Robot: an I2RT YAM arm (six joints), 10 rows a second.
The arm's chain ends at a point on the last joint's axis. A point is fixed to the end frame.
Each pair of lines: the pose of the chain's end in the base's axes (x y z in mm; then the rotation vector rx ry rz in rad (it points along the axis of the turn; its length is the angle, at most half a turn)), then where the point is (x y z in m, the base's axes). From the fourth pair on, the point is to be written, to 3 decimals.
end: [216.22 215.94 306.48 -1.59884 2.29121 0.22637]
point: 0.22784 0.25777 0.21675
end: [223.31 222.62 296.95 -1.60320 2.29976 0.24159]
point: 0.23356 0.26466 0.20716
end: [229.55 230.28 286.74 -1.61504 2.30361 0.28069]
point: 0.23711 0.27364 0.19731
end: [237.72 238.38 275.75 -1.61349 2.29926 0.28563]
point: 0.245 0.282 0.187
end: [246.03 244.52 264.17 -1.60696 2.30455 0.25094]
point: 0.255 0.287 0.174
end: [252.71 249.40 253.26 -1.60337 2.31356 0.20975]
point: 0.264 0.289 0.163
